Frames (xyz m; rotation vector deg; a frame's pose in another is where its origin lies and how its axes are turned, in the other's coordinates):
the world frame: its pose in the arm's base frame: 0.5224 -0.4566 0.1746 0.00 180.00 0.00
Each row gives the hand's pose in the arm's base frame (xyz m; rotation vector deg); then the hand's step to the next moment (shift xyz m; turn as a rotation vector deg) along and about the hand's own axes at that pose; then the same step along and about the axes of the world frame.
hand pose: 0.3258 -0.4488 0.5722 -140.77 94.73 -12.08
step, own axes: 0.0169 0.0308 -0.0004 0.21 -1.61 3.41
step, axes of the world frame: 0.0216 -0.0271 0.0061 -2.26 0.62 2.97
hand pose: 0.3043 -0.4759 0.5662 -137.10 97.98 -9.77
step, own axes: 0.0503 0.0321 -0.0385 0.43 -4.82 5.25
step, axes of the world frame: 0.0212 -0.0611 -0.0293 -5.67 1.58 4.04
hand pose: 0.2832 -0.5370 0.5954 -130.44 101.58 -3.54
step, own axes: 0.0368 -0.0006 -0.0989 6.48 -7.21 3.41
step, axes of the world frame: 0.0086 -0.0523 -0.0912 -9.14 -4.00 2.46
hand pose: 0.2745 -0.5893 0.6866 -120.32 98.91 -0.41
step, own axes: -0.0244 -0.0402 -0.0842 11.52 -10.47 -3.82
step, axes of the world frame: -0.0098 0.0021 -0.0959 -11.44 -10.54 -3.88
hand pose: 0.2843 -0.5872 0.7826 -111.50 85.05 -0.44
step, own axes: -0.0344 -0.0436 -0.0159 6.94 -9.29 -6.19
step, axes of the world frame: -0.0188 0.0265 -0.0477 -7.90 -7.96 -6.85
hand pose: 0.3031 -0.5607 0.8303 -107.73 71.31 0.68
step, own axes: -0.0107 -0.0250 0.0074 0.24 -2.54 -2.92
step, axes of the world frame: -0.0166 0.0162 -0.0160 -0.81 -1.74 -3.37
